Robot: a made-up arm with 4 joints.
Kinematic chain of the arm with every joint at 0, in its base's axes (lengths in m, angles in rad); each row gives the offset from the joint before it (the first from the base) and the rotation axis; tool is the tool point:
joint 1: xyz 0 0 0.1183 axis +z
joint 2: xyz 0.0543 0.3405 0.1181 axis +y
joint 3: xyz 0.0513 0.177 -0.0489 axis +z
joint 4: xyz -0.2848 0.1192 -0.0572 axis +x
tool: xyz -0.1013 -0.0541 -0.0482
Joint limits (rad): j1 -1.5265..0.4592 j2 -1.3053..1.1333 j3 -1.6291..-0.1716 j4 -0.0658..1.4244
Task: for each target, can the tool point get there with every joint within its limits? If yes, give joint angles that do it. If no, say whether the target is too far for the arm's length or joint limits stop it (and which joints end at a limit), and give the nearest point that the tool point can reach.
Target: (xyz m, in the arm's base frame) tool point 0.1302 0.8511 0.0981
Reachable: yes | joints -0.3299 0.2023 -0.7060 0.6361
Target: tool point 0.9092 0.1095 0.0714
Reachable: yes | joints -1.3440 -0.2183 -1.2386 0.3667
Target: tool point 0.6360 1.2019 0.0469
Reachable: no: too far | nearest point 0.4467 0.8441 0.1150 | short by 0.410 m
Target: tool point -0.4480 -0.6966 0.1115
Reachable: no: joint limits stop it (at a limit: joint 1, joint 3, joint 4) | nearest point -0.5487 0.4477 0.1796 | short by 1.151 m
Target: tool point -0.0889 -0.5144 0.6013
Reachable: no: joint limits stop it (at a limit: joint 1, joint 3, joint 4) | nearest point 0.9051 -0.2378 0.4152 | short by 1.048 m
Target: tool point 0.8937 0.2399 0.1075
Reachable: yes | joints -1.1195 -0.2950 -1.4602 0.0720
